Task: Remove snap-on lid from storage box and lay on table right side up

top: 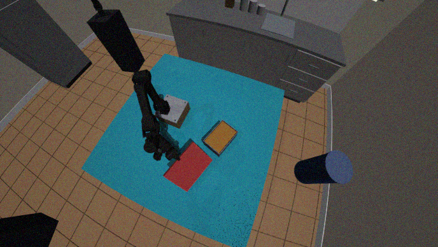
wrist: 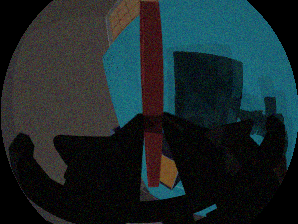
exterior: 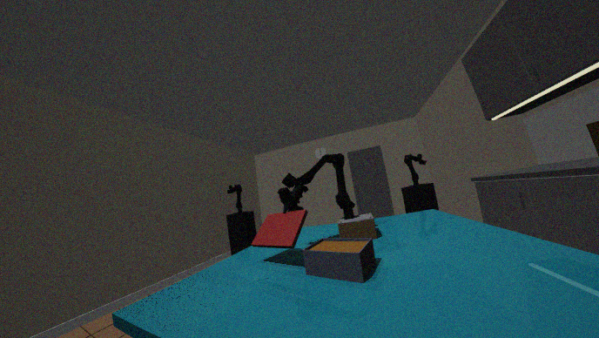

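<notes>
My gripper tip is 6 cm short of the red lid, 3 cm to the left of it and 5 cm above it. Round my gripper tip: dark storage box 21 cm ahead, 22 cm to the left, 16 cm below.
</notes>
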